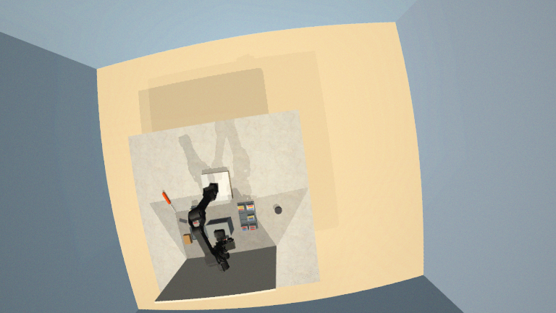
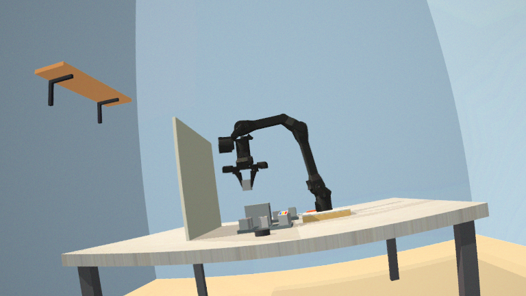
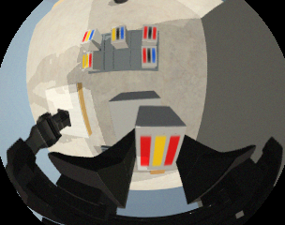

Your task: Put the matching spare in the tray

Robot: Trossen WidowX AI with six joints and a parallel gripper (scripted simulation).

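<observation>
The grey mounted unit is 12 cm below my gripper tip, 6 cm to the right of it and 2 cm behind it. The rest, counted from my gripper tip: tall upright panel (22 cm ahead, 5 cm above, 1 cm to the right); then grey spare (2 cm above).
</observation>
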